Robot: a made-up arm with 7 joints.
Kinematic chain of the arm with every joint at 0, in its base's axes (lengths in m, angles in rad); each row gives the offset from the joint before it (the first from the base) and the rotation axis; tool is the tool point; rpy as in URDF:
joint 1: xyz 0 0 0.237 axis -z
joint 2: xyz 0 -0.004 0.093 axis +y
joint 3: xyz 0 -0.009 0.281 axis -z
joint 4: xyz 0 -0.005 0.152 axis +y
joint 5: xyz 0 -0.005 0.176 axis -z
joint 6: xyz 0 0 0.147 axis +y
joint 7: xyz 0 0 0.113 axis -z
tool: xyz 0 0 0 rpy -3.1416 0 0
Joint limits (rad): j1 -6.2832..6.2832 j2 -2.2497..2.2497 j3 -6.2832..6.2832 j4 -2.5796..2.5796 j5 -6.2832..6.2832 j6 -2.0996..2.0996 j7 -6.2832..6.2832
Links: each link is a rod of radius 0.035 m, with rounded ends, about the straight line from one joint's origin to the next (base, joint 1, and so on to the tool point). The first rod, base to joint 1, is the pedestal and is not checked.
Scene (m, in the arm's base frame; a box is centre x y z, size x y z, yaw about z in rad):
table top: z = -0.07
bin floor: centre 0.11 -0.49 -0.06 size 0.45 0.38 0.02 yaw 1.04
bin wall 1: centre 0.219 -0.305 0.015 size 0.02 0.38 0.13 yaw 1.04
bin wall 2: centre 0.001 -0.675 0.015 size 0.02 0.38 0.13 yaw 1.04
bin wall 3: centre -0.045 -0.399 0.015 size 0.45 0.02 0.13 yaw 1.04
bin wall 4: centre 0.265 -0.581 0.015 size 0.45 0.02 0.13 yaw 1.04
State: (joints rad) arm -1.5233 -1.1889 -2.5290 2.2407 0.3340 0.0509 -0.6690
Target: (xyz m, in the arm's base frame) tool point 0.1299 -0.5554 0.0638
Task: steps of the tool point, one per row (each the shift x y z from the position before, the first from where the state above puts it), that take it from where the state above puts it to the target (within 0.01 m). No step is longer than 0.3 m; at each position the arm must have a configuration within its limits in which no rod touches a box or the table.
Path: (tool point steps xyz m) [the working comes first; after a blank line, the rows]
Joints at the target: -1.9702 -1.2705 -2.8992 1.5446 0.3375 -0.1308 -0.6690
Straight joint move there: touches bin wall 3.

1: 0.1139 -0.1947 0.0085
2: 0.2188 -0.1227 0.0824
3: 0.0022 -0.0061 -0.0811
4: -0.0022 0.0061 -0.0844

